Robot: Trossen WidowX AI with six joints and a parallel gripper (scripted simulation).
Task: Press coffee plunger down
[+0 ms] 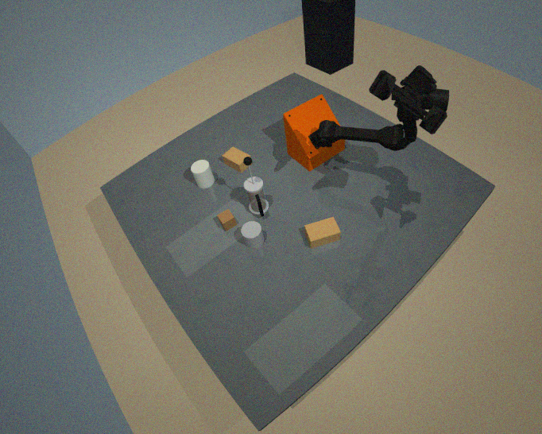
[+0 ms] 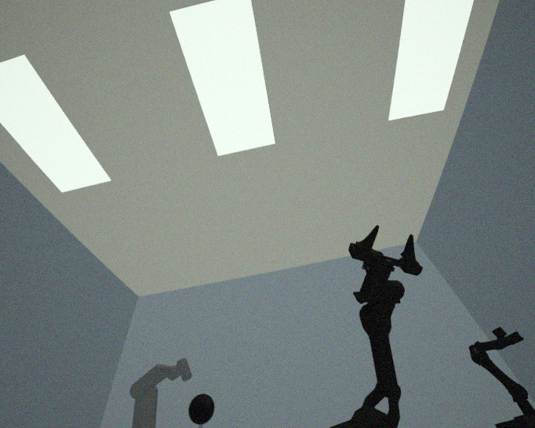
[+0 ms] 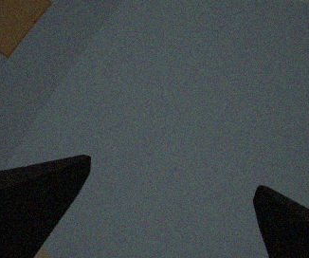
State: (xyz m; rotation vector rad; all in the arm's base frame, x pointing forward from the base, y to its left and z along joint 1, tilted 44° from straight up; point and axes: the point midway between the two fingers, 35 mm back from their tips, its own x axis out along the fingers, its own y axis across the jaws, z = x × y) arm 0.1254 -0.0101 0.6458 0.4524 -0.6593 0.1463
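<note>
Now: gripper tip 470 mm above the coffee press, 420 mm to the left of it and 180 mm short of it.
</note>
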